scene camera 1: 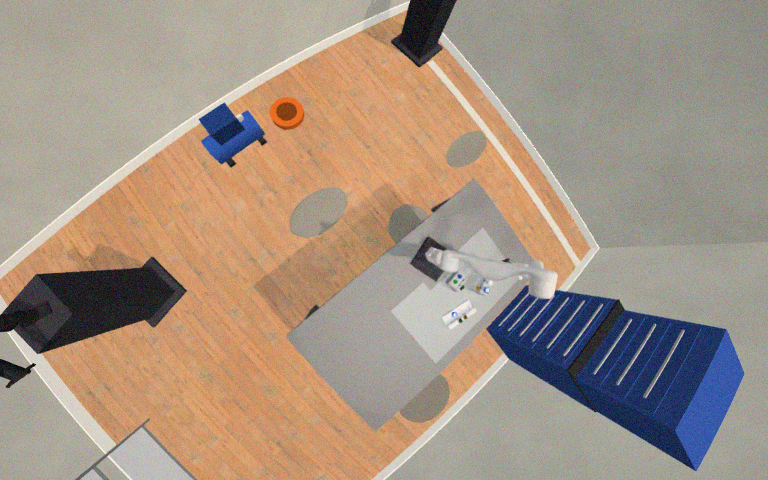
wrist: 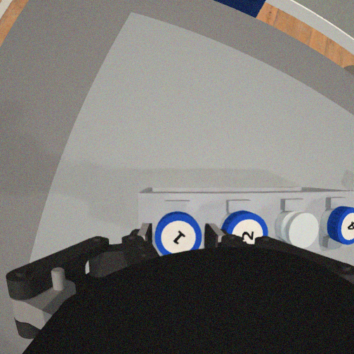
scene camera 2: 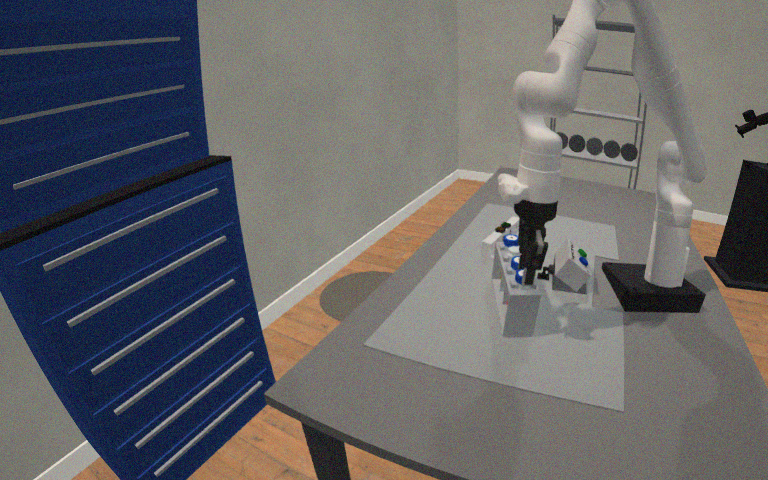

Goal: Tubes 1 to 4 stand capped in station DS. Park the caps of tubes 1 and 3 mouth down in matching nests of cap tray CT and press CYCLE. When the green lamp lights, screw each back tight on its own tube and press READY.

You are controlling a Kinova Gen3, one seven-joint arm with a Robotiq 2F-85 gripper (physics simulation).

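Frame: origin at the arm's base, x ahead, y left, z up, level; centimetres.
Where they show: gripper, between the fingertips: (scene camera 2: 525, 278); arm's base, origin of its link: (scene camera 1: 432, 255) (scene camera 2: 661, 280).
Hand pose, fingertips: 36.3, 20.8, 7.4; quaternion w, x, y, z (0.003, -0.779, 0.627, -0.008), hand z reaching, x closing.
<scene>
Each offset is from my fingertips to the top centre of the thing, as dx, dy, dz. "*": to the spot under its first point.
Station DS {+1.9, -7.5, -0.6} (scene camera 2: 522, 311) (wrist: 150, 206) holds the tubes in a row. Blue-rimmed caps marked 1 (wrist: 178, 237), 2 (wrist: 245, 225) and 4 (wrist: 345, 225) sit on their tubes. Tube 3 (wrist: 302, 231) shows a plain white top without a blue cap. My gripper (wrist: 178, 235) (scene camera 2: 530, 278) is partly open and points down, its fingers on either side of cap 1 with a small gap at each side. White cap tray CT {* +5.2, -29.1, -10.1} (scene camera 1: 466, 307) has a blue ring-shaped cap {+2.0, -39.2, -8.9} (scene camera 1: 453, 314) on it; its number is too small to read.
A grey control box {-12.2, -21.9, -2.5} (scene camera 2: 572, 270) with a green button {-14.5, -24.1, -3.4} (scene camera 2: 582, 253) and a blue button {-14.3, -19.6, -3.4} (scene camera 2: 583, 261) stands beside the station, close to my gripper. Small green and brown items lie by the tray. The black arm base (scene camera 2: 656, 291) stands beyond the box. A tall blue cabinet (scene camera 1: 611, 362) stands beside the table.
</scene>
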